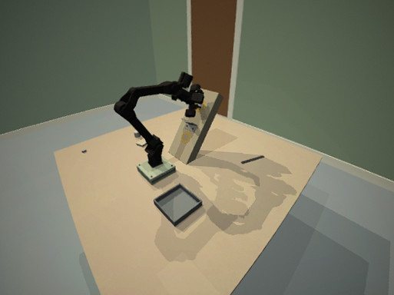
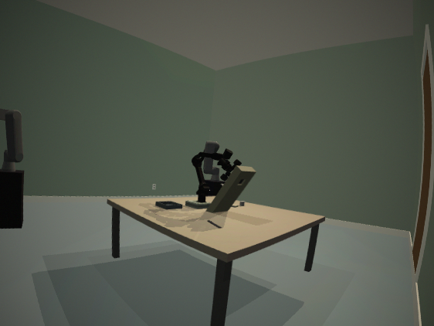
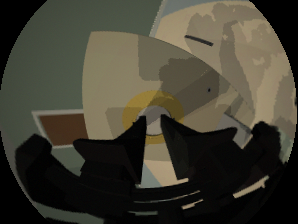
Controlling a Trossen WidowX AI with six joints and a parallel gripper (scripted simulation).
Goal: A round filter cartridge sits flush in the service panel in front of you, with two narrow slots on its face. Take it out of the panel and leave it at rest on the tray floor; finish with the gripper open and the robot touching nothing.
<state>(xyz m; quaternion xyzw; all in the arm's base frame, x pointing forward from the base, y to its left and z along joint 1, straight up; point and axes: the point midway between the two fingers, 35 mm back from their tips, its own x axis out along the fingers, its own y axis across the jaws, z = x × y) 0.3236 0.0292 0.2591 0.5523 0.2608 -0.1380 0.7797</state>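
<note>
Now: the round filter cartridge 10 mm below my gripper tip and 10 mm ahead of it. The rest, counted from my gripper tip: dark square tray 390 mm behind, 320 mm to the right, 270 mm below; then grey block 400 mm to the left, 300 mm behind, 260 mm below.
</note>
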